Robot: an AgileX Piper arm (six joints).
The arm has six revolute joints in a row. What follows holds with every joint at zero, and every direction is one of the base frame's.
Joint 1 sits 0.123 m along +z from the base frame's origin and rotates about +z.
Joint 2 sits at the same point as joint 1 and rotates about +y.
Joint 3 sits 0.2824 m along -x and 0.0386 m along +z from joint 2 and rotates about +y.
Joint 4 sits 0.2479 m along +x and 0.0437 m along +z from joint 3 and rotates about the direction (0.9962, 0, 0.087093).
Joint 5 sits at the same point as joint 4 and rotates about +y.
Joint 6 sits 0.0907 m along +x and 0.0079 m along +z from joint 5 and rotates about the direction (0.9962, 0, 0.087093).
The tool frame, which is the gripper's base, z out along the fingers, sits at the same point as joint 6; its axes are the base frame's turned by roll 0, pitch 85 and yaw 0 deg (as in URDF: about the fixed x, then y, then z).
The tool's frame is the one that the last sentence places.
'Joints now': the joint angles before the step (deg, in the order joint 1, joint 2, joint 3, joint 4, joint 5, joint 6). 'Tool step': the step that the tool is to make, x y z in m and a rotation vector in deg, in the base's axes. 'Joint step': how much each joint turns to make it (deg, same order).
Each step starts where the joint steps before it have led.
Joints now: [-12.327, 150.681, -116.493, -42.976, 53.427, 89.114]
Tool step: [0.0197, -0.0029, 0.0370, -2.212, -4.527, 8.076]
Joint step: [-0.121, -1.650, -4.699, 0.082, -3.611, -7.641]
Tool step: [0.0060, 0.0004, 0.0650, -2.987, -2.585, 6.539]
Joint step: [0.004, -5.536, -2.944, 2.058, 0.317, -9.916]
